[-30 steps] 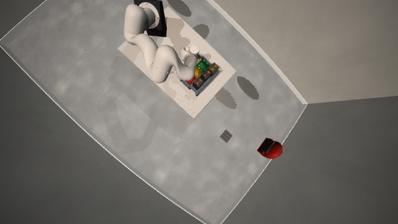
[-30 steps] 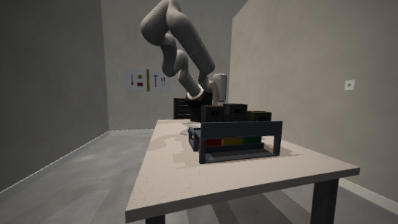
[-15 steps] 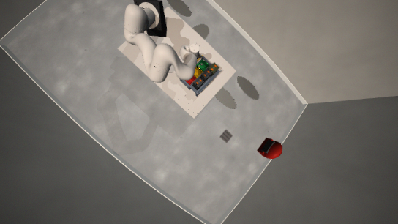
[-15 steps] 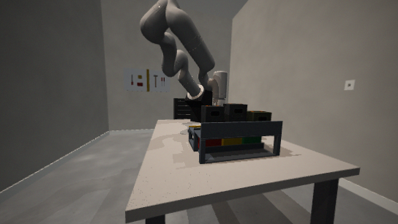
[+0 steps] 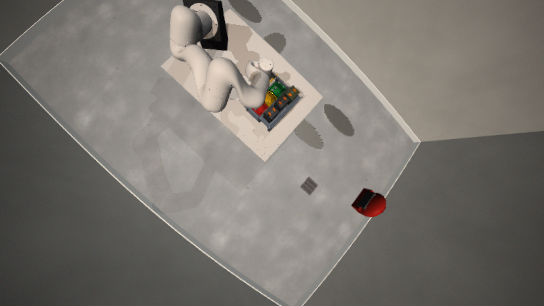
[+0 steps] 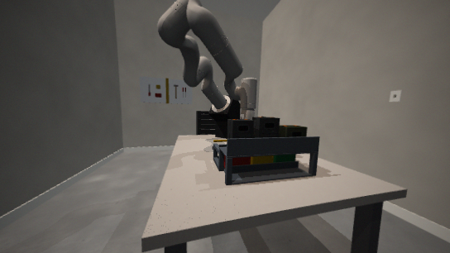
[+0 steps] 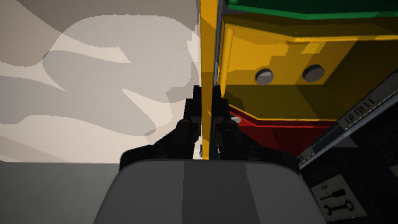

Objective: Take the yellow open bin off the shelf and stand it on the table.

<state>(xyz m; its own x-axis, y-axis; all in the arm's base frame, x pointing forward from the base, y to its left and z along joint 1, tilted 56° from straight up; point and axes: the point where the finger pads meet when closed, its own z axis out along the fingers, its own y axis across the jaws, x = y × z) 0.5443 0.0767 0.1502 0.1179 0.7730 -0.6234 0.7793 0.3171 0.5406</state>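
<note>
The yellow bin is 100 mm ahead of my hand, 70 mm below it and 20 mm to the right of it. From my hand the other things lie so: red bin: 130 mm to the right, 90 mm ahead, 70 mm below; thin yellow strip: 20 mm below; green bin: 120 mm ahead, 100 mm to the left, 70 mm below.
</note>
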